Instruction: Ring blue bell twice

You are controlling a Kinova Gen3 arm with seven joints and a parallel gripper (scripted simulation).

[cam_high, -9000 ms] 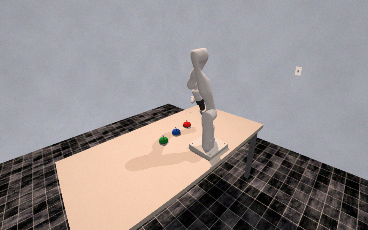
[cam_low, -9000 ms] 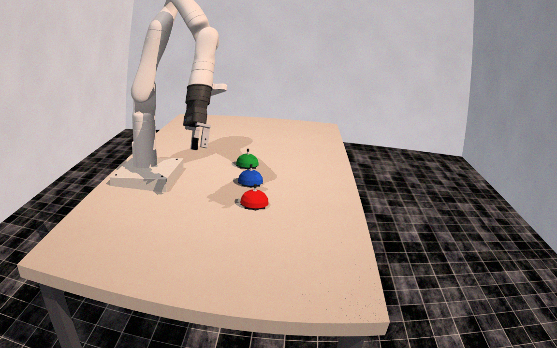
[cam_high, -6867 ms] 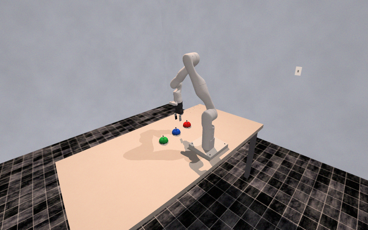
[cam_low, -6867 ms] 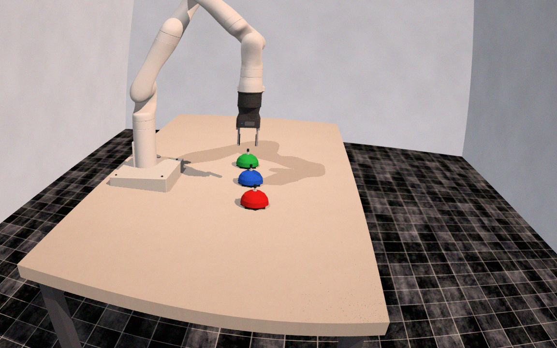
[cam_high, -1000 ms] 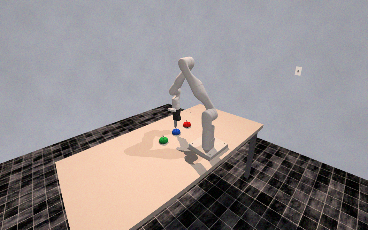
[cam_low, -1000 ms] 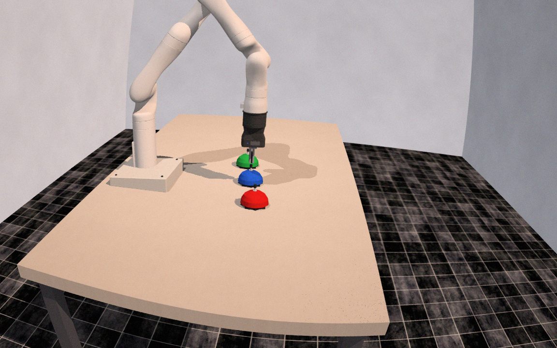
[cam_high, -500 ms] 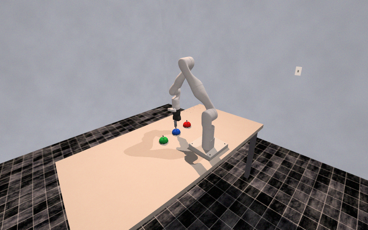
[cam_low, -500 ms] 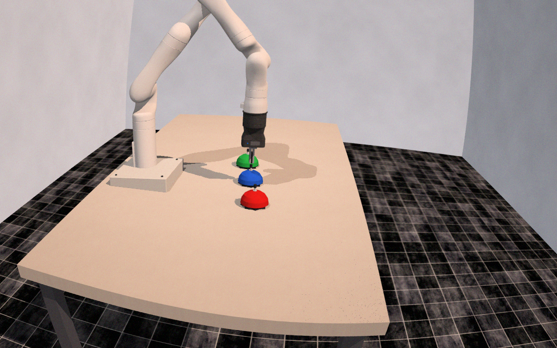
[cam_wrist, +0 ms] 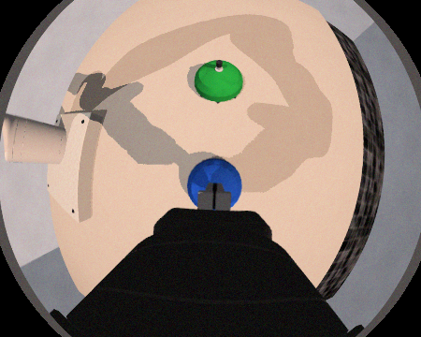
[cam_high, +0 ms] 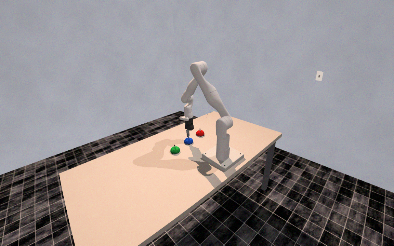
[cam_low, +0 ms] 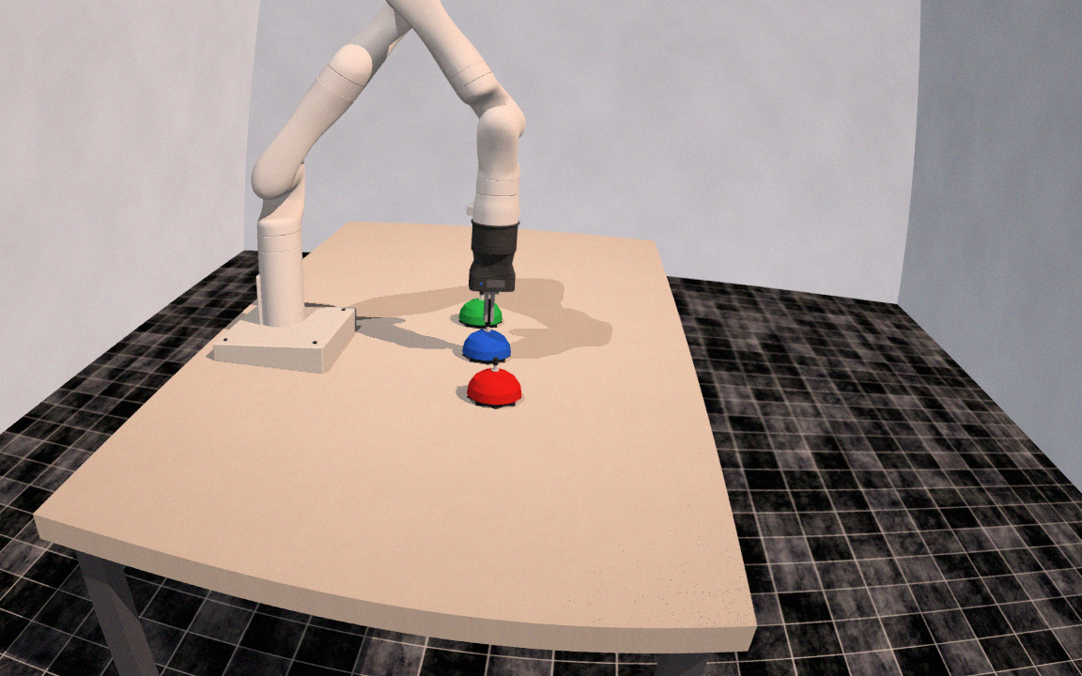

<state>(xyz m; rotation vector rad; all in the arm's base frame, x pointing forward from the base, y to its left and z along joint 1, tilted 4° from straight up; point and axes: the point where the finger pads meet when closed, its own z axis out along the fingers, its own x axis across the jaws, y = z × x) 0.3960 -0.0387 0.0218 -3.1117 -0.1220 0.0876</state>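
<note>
My gripper is now 40 mm above the blue bell. Also, from my hand: red bell (180 mm to the right, 40 mm below, 10 mm ahead); green bell (180 mm to the left, 40 mm below, 10 mm behind).
</note>
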